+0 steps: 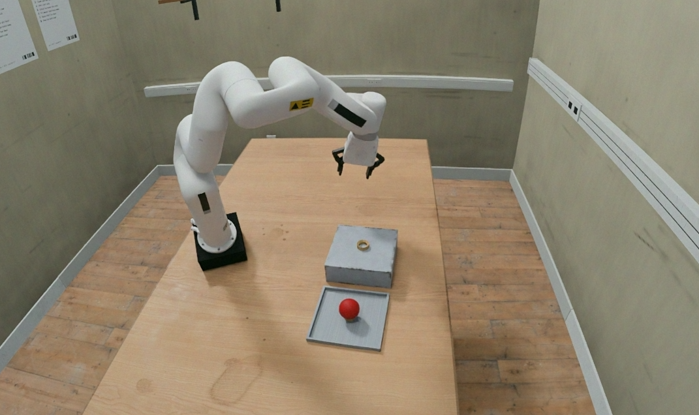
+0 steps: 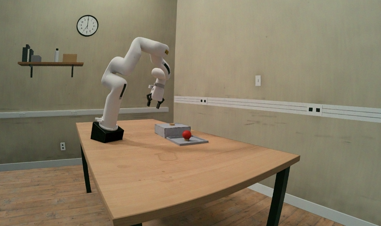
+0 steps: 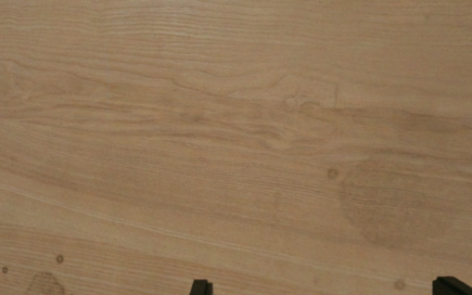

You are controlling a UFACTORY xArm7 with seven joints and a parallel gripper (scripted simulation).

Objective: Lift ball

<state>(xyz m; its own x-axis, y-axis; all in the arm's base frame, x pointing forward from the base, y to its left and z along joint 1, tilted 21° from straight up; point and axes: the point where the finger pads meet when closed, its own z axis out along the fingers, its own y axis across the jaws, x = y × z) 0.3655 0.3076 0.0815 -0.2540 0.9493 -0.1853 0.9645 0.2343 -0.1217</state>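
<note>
Right now my hand is 6 cm short of the red ball, 44 cm to the left of it and 15 cm above it. Round my hand: grey block: 6 cm ahead, 22 cm to the right, 13 cm below; grey tray: 6 cm ahead, 44 cm to the right, 18 cm below.
</note>
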